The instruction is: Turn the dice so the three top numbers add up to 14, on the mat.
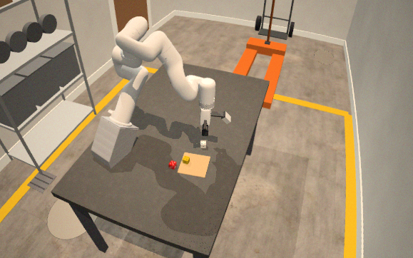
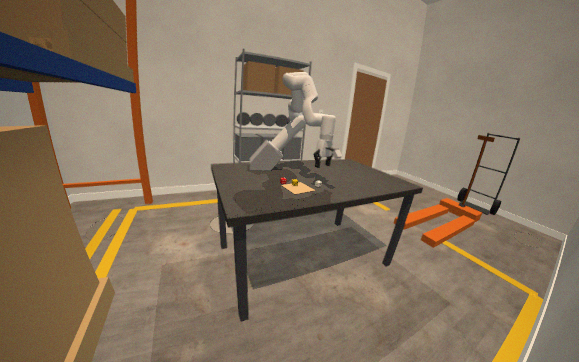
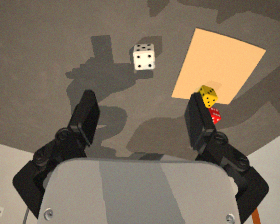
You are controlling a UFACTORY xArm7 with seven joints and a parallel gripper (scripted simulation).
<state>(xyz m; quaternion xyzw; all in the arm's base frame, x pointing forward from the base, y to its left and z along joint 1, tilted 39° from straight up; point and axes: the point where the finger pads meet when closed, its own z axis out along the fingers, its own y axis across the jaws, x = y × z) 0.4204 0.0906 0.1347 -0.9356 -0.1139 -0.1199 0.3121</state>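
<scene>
Right now the white die is 12 cm below my hand and 1 cm behind it. From my hand the other things lie so: mat 14 cm to the right, 13 cm below; red die 20 cm to the right, 12 cm below, 10 cm behind; yellow die 15 cm to the right, 12 cm below, 5 cm behind.
</scene>
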